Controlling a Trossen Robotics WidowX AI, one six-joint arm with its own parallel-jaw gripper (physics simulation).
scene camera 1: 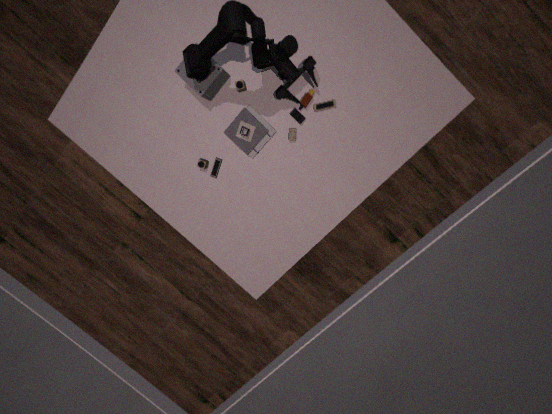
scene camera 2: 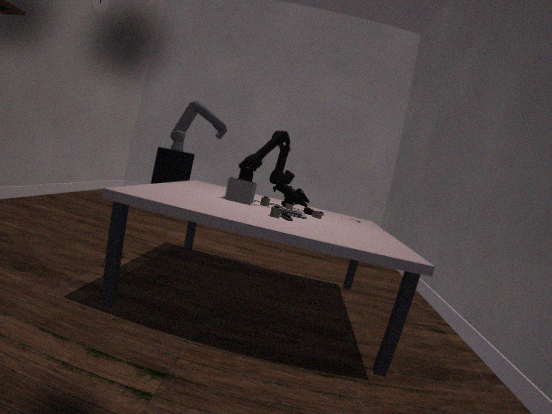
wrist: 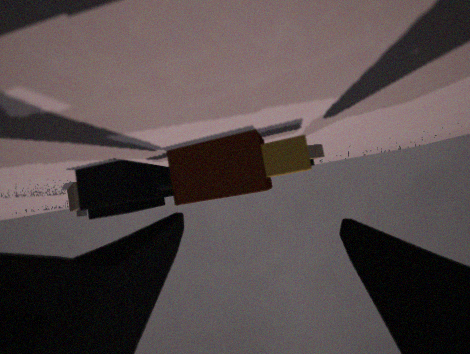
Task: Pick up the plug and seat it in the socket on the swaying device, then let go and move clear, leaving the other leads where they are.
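The plug, with an orange-red body (scene camera 1: 306,99) (scene camera 2: 308,210) (wrist: 217,167) and a yellow end (scene camera 1: 311,92) (wrist: 286,156), lies on the table. My gripper (scene camera 1: 309,96) (wrist: 261,223) is open, its fingers wide apart and empty. In the wrist view the plug shows beyond the fingertips, more towards the left finger. In scene camera 1 the fingertips are close around the plug's area; their height over it is hard to tell. The swaying device, a grey square plate (scene camera 1: 257,125), carries a pale socket (scene camera 1: 245,131) with a dark opening, left of the gripper and below it in scene camera 1.
A black block (scene camera 1: 297,116) (wrist: 120,187) lies at the plug's orange end. A dark-topped strip (scene camera 1: 324,105) and a cream piece (scene camera 1: 292,134) lie nearby. Round-holed blocks (scene camera 1: 240,85) (scene camera 1: 202,164) and another dark strip (scene camera 1: 216,167) lie around the device.
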